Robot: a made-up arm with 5 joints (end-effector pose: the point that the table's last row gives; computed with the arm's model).
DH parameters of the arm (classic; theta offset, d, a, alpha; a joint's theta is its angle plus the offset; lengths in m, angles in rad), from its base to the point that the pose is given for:
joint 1: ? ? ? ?
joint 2: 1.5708 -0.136 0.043 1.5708
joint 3: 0 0.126 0.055 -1.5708
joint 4: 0 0.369 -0.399 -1.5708
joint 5: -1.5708 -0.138 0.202 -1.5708
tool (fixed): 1.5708 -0.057 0 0
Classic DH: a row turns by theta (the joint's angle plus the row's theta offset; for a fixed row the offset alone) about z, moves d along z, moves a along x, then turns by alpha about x.
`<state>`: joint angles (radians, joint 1 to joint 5).
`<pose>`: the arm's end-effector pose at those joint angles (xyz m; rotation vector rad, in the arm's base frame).
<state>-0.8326 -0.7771 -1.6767 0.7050 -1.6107</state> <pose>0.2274 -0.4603 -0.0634 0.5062 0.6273 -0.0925</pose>
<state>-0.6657 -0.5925 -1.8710 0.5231 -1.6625</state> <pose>0.2863 -0.4169 0.1624 0.1763 0.6479 -0.0783</pose>
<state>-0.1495 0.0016 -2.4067 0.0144 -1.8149</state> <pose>0.0549 -0.0274 0.7109 -0.5901 0.0502 -0.1330</pose>
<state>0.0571 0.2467 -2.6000 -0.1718 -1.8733</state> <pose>-0.2129 0.0662 0.7544 -0.6949 -0.3635 -0.1732</pose>
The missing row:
joint 1: 0 0.101 -0.213 1.5708
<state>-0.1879 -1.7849 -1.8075 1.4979 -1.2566</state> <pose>0.0644 0.3630 -0.7048 1.0880 1.1817 1.2878</pose>
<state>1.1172 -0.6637 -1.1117 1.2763 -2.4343</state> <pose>0.0971 0.4226 -0.1125 1.0449 1.6699 1.6957</pose>
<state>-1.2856 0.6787 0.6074 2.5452 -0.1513</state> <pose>-0.6298 -0.0875 0.4060 1.2725 2.5391 0.2960</pose>
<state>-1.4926 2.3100 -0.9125 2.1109 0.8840</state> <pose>-0.0151 0.9042 -0.1295 1.2157 0.7727 -0.4425</pose>
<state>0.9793 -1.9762 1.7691 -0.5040 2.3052</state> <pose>-0.5652 -0.1549 0.0422 -0.7621 1.6737 1.4900</pose>
